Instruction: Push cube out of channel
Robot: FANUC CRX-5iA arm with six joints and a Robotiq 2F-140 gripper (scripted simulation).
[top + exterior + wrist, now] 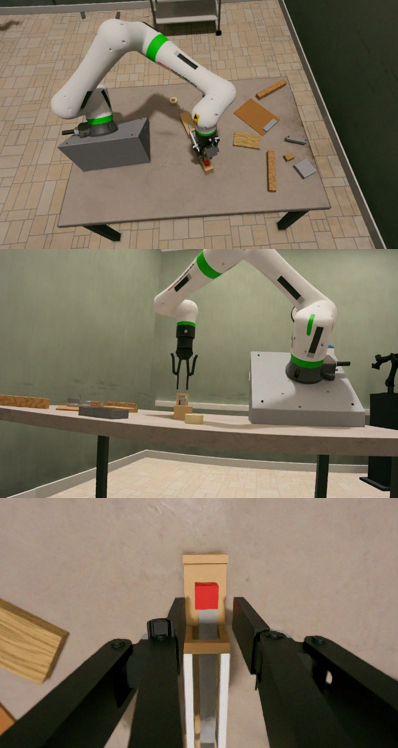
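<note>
The red cube is 9 cm below my hand. Also, from my hand: wooden channel 12 cm to the left, 9 cm below, 2 cm behind; then thin grey bar 20 cm to the left, 10 cm below, 3 cm behind; then small wooden block 46 cm ahead, 13 cm below, 5 cm to the right.
</note>
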